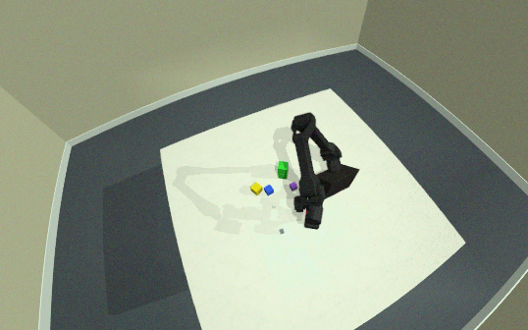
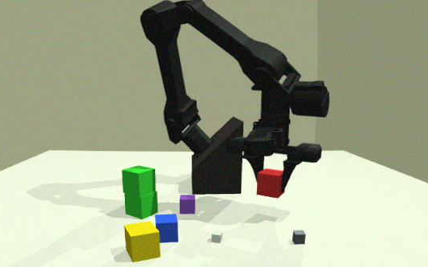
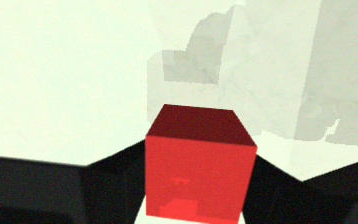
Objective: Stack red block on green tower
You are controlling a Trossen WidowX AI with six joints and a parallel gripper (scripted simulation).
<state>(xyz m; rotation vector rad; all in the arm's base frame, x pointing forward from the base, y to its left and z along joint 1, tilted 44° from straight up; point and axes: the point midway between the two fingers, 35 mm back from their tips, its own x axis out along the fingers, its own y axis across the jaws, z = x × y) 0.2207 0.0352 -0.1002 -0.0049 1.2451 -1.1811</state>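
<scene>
Right now the purple cube is 170 mm to the right of my gripper tip, 30 mm below it and 30 mm behind it. Also, from my gripper tip: yellow cube 260 mm to the right, 140 mm ahead, 20 mm below; then blue cube 220 mm to the right, 90 mm ahead, 30 mm below; then red block 20 mm above.
</scene>
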